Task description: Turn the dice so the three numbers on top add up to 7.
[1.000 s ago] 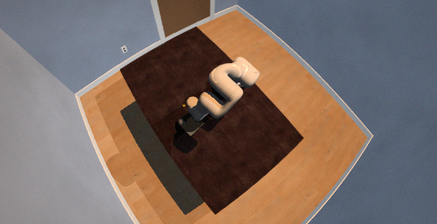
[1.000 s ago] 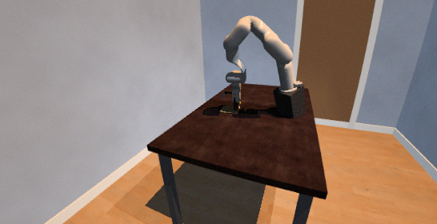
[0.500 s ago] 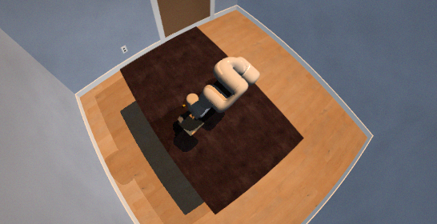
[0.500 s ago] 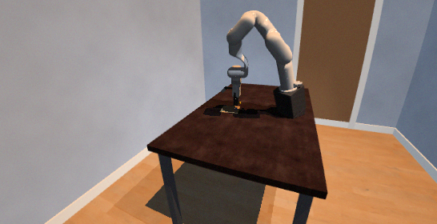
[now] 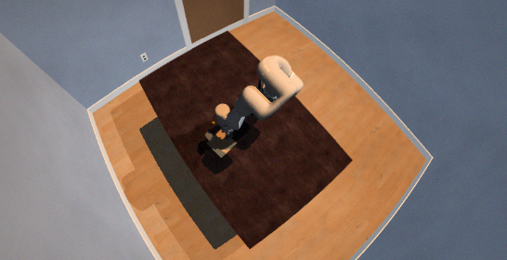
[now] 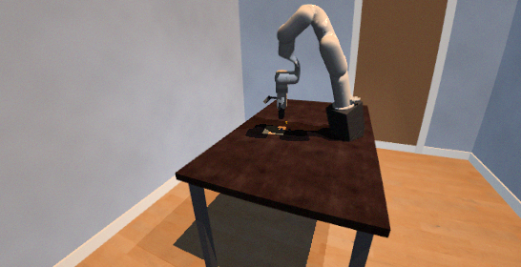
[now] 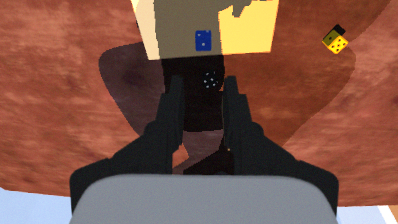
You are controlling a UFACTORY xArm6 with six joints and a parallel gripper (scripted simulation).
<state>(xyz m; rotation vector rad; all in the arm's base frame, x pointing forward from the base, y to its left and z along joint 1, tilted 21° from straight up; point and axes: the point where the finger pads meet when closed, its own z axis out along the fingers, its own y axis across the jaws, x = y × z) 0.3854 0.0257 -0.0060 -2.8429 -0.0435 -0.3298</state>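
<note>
Now: the yellow die 140 mm to the right of my hand, 110 mm below it and 10 mm ahead of it. The rest, counted from my hand: mat 110 mm below, 50 mm ahead; blue die 100 mm below; black die 110 mm below, 50 mm behind, 10 mm to the right.
</note>
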